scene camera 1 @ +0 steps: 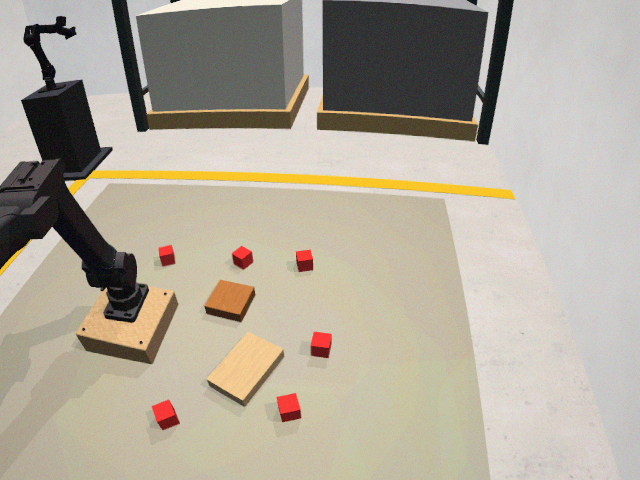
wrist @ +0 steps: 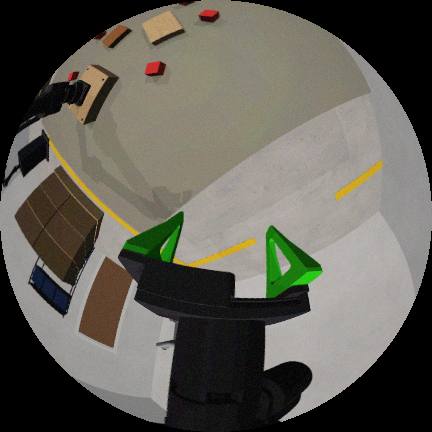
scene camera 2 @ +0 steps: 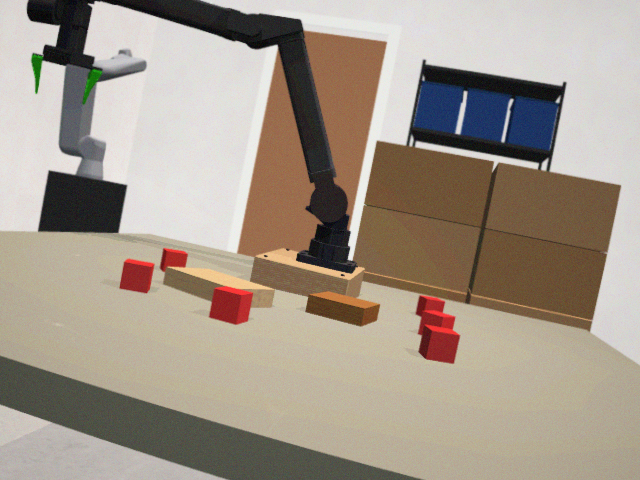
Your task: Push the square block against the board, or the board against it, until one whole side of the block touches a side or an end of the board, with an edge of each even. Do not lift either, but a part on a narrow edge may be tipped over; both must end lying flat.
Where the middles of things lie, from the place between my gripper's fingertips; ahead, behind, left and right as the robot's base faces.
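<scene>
Counted from my hand, the board (scene camera 1: 239, 376) is 0.21 m ahead, 0.48 m to the left and 0.28 m below. The square block (scene camera 2: 331, 305) is 0.14 m ahead of my hand, 0.68 m to the left of it and 0.28 m below it.
</scene>
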